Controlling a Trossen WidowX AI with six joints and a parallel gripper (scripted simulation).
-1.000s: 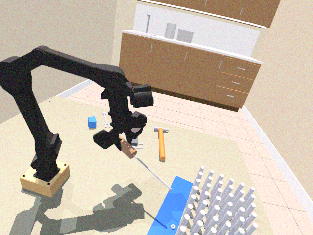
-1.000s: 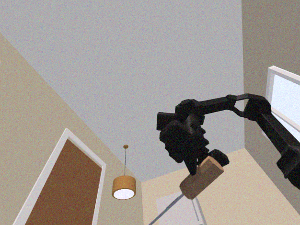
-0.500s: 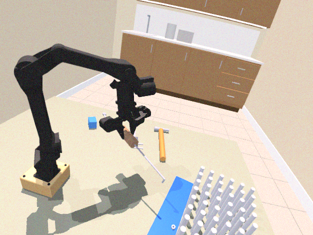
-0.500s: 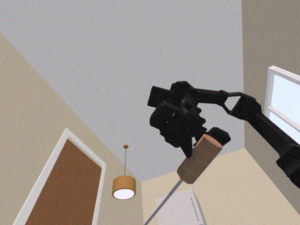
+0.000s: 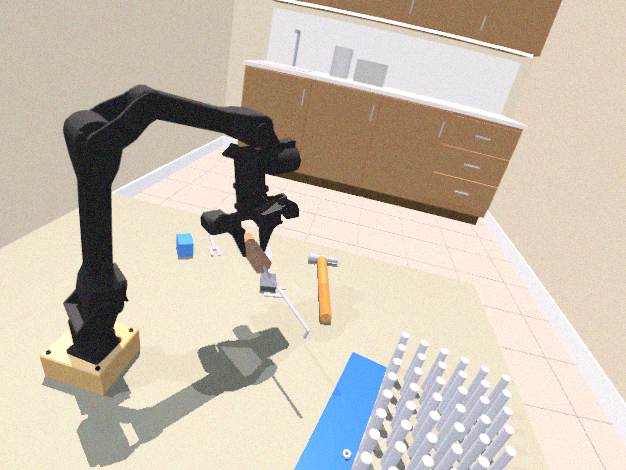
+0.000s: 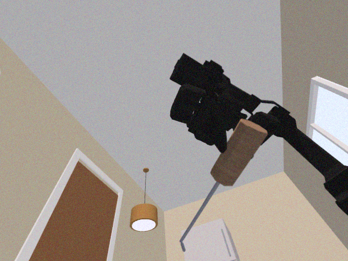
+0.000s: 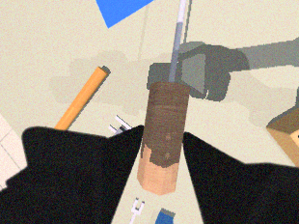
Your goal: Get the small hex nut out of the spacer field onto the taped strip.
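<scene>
The wooden-handled hook tool lies 80 mm ahead of my gripper tip, 70 mm to the right of it and 20 mm below it. From my gripper tip the other things lie so: hex nut (270 mm ahead, 230 mm to the right, 180 mm below); blue taped strip (260 mm ahead, 190 mm to the right, 180 mm below); small wrench (280 mm to the left, 230 mm behind, 180 mm below).
</scene>
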